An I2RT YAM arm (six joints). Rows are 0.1 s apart.
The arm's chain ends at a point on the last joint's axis. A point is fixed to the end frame.
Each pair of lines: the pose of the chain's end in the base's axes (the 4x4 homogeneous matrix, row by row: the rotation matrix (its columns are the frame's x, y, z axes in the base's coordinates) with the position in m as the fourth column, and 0 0 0 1 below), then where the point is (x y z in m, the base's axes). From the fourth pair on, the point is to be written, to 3 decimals.
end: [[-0.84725, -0.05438, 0.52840, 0.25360], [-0.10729, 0.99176, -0.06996, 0.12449], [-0.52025, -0.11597, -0.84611, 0.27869], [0, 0, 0, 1]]
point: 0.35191 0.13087 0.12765
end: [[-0.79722, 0.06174, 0.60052, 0.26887], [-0.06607, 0.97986, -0.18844, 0.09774], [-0.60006, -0.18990, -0.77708, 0.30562], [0, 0, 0, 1]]
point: 0.38199 0.08244 0.16602
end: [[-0.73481, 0.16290, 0.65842, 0.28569], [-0.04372, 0.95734, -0.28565, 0.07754], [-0.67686, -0.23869, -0.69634, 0.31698], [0, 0, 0, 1]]
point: 0.41073 0.04427 0.19137
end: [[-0.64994, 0.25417, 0.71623, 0.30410], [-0.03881, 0.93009, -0.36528, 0.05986], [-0.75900, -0.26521, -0.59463, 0.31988], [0, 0, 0, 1]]
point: 0.441 0.012 0.212
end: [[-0.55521, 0.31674, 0.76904, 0.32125], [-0.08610, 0.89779, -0.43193, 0.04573], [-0.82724, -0.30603, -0.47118, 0.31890], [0, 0, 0, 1]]
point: 0.468 -0.015 0.233
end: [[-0.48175, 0.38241, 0.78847, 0.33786], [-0.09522, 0.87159, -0.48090, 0.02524], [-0.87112, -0.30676, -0.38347, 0.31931], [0, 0, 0, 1]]
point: 0.489 -0.044 0.250
